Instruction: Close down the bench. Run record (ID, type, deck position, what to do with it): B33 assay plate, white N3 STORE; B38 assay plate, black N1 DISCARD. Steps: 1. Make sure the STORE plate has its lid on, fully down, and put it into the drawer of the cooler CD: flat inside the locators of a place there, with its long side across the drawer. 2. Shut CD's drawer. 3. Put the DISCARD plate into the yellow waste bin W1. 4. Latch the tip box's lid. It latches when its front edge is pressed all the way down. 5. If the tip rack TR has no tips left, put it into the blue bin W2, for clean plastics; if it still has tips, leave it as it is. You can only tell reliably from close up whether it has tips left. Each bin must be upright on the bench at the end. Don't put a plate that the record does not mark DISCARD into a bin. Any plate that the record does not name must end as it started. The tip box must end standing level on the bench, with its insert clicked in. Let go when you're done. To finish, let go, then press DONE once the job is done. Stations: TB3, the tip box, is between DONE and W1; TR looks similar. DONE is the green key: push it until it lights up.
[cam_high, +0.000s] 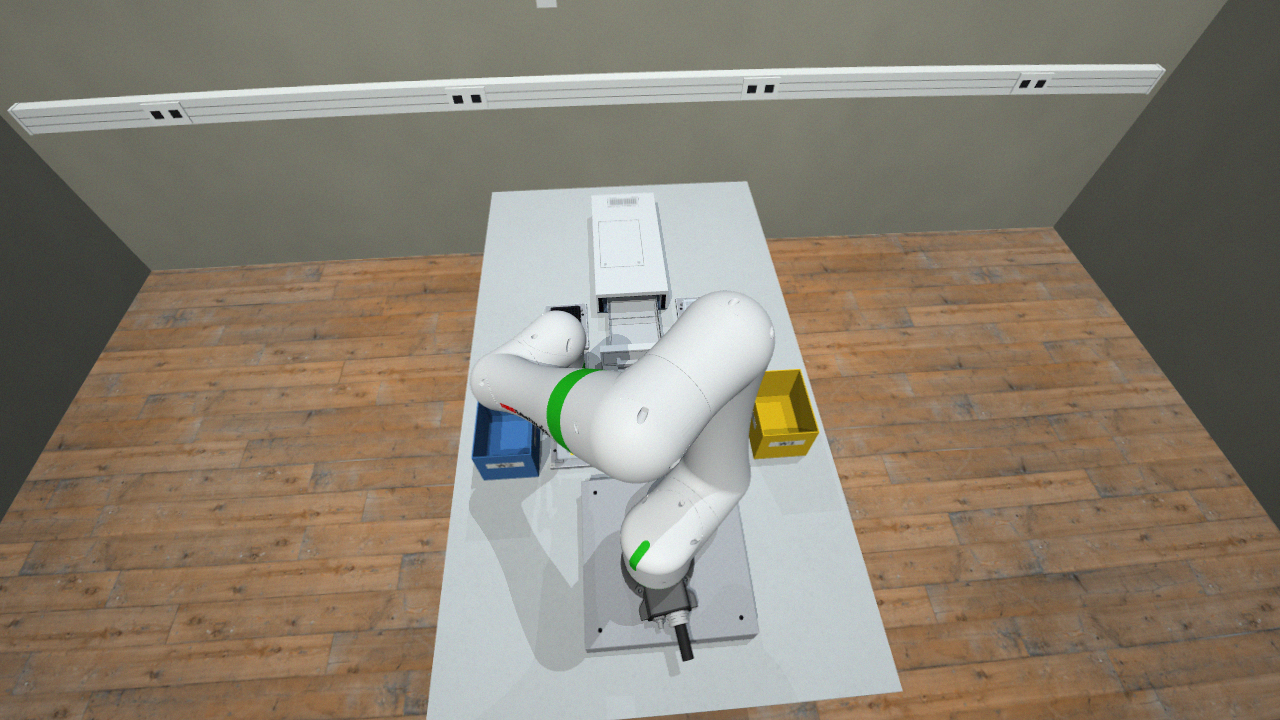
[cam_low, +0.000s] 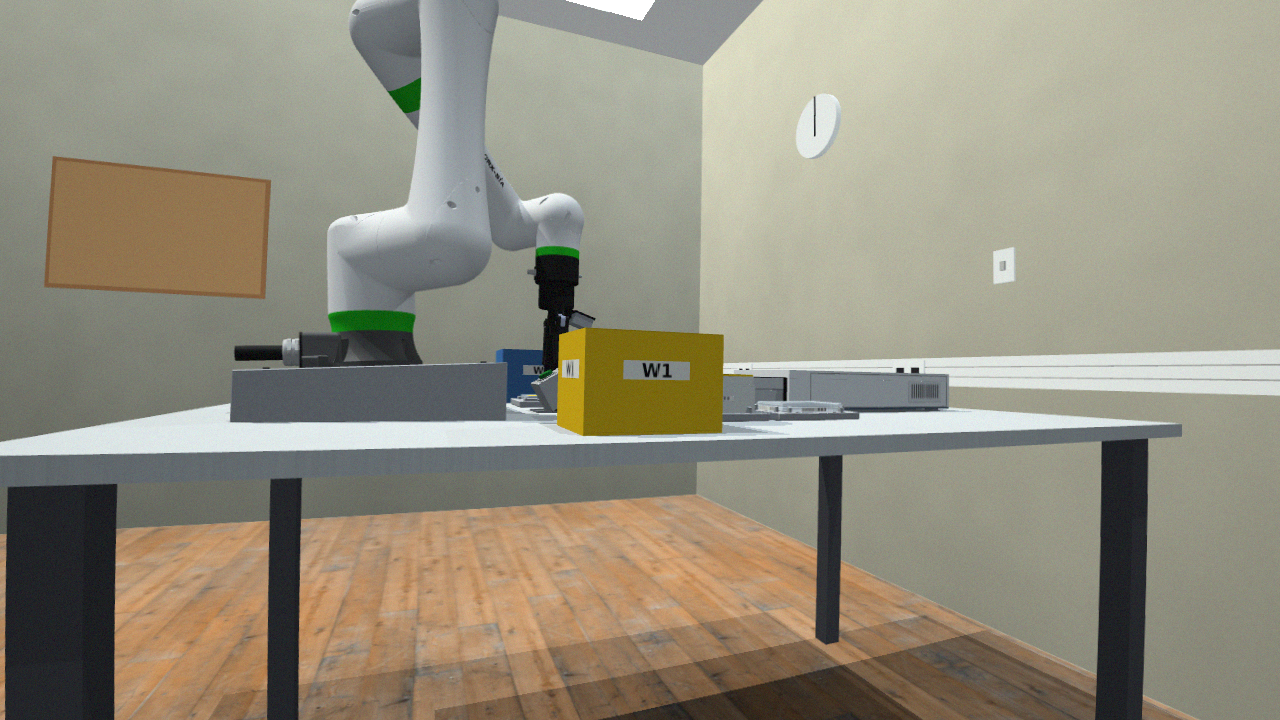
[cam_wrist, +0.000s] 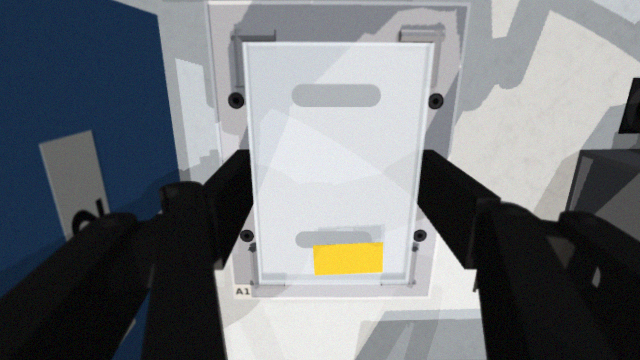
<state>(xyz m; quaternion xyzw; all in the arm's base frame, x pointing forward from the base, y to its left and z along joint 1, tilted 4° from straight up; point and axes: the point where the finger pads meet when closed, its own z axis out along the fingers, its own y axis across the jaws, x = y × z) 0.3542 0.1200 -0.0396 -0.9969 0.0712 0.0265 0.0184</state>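
My hand is 3 cm above the grey slotted nest. Also, from my hand: blue bin W2 (15 cm to the left, 1 cm ahead); then clear plate lid (2 cm below); then white plate (18 cm ahead, 2 cm below).
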